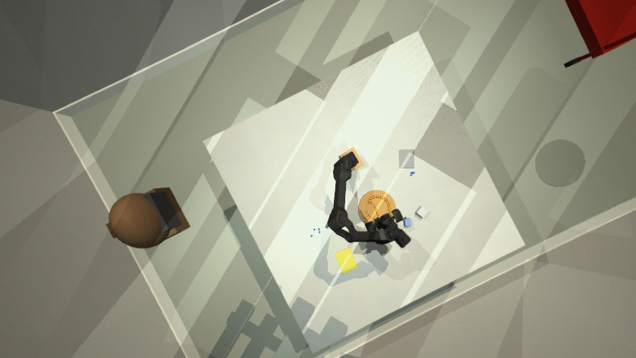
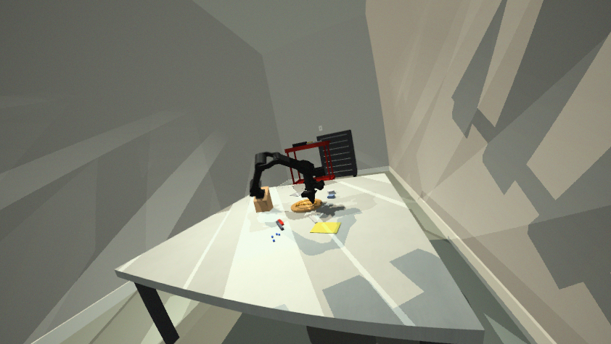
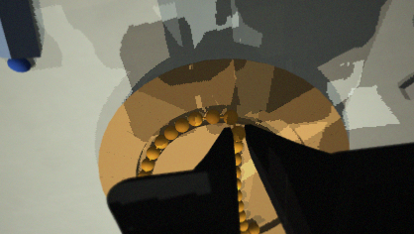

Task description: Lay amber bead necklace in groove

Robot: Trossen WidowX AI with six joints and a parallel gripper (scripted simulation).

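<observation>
Now: gripper tip 5 cm past the round bead board, 2 cm to the right of it and 2 cm above it. Also, from my gripper tip: light blue cube (10 cm ahead, 12 cm to the left, 1 cm below); red-handled tool (14 cm behind, 21 cm to the right, 1 cm below); white cube (9 cm ahead, 22 cm to the left, 1 cm below).
</observation>
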